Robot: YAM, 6 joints.
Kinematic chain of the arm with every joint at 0, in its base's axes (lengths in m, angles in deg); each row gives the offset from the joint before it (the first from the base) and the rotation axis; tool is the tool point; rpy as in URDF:
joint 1: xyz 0 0 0.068 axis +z
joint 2: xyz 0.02 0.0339 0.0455 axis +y
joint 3: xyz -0.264 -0.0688 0 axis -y
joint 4: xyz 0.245 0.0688 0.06 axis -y
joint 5: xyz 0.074 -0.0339 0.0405 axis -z
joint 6: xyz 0.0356 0 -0.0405 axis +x
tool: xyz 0 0 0 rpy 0 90 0
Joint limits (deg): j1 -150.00..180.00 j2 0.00..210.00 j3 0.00..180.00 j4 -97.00..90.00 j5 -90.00..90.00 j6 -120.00..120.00
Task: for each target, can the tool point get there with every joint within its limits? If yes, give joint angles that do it. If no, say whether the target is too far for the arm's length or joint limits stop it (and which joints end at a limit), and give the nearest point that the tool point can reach.
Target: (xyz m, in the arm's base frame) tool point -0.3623 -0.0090 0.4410
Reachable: yes | joints 6.55 18.34 141.21 -69.52 -65.42 89.28
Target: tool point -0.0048 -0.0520 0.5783
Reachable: yes | joints 99.23 32.47 79.29 27.89 -21.52 -16.72
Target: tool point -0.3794 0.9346 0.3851
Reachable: no: too far | nearest point -0.2345 0.5777 0.2793 | short by 0.399 m
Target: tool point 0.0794 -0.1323 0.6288
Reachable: yes | joints 109.40 58.16 158.02 -58.94 60.50 -71.58
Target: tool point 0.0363 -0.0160 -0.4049
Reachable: no: joint limits stop it (at a limit: joint 2) | nearest point 0.0700 -0.0309 -0.3368 | short by 0.077 m
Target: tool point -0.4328 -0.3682 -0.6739
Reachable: no: too far | nearest point -0.3102 -0.2639 -0.3437 | short by 0.367 m
